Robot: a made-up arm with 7 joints. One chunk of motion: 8 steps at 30 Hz.
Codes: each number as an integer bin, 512 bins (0 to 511) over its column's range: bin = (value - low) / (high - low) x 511, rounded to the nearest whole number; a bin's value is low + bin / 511 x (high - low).
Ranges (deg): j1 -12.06..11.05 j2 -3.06..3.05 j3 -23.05..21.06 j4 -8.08..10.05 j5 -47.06..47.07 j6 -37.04..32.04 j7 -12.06..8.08
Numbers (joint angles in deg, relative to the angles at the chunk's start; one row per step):
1: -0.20 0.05 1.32 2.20 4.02 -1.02 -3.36
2: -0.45 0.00 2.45 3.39 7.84 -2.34 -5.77
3: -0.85 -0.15 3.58 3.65 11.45 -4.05 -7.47
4: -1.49 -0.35 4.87 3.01 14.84 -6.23 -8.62
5: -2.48 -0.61 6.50 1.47 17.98 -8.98 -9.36
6: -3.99 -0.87 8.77 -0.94 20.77 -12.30 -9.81
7: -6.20 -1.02 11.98 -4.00 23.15 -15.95 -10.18
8: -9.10 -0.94 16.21 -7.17 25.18 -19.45 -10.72
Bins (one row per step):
1: 262 260 282 290 277 266 221
2: 257 256 295 323 298 257 160
3: 248 243 308 331 318 244 116
4: 234 227 323 313 336 228 87
5: 212 205 342 269 353 208 69
6: 178 183 369 201 368 183 57
7: 130 171 406 115 381 156 48
8: 65 177 455 26 392 130 34

